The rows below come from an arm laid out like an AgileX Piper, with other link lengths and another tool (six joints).
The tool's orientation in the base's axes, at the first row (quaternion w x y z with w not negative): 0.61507 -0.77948 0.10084 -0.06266
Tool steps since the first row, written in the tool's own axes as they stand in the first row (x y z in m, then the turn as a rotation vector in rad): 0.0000 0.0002 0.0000 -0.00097 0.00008 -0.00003; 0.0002 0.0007 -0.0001 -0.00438 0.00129 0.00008; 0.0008 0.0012 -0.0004 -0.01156 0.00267 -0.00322; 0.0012 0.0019 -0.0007 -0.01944 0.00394 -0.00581; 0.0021 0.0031 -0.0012 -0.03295 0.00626 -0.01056; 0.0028 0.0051 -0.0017 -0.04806 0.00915 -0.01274; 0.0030 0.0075 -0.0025 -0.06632 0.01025 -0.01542; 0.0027 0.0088 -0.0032 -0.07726 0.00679 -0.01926; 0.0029 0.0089 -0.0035 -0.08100 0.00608 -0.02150
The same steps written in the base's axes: 0.0000 0.0000 -0.0002 -0.00096 0.00018 -0.00005; 0.0001 -0.0003 -0.0007 -0.00434 0.00081 -0.00116; 0.0006 -0.0008 -0.0011 -0.01216 -0.00093 -0.00153; 0.0009 -0.0014 -0.0017 -0.02050 -0.00182 -0.00195; 0.0015 -0.0023 -0.0028 -0.03486 -0.00367 -0.00273; 0.0019 -0.0034 -0.0046 -0.05026 -0.00284 -0.00462; 0.0018 -0.0047 -0.0068 -0.06869 -0.00134 -0.00458; 0.0012 -0.0056 -0.0079 -0.07990 -0.00164 -0.00002; 0.0013 -0.0060 -0.0079 -0.08397 -0.00272 0.00129
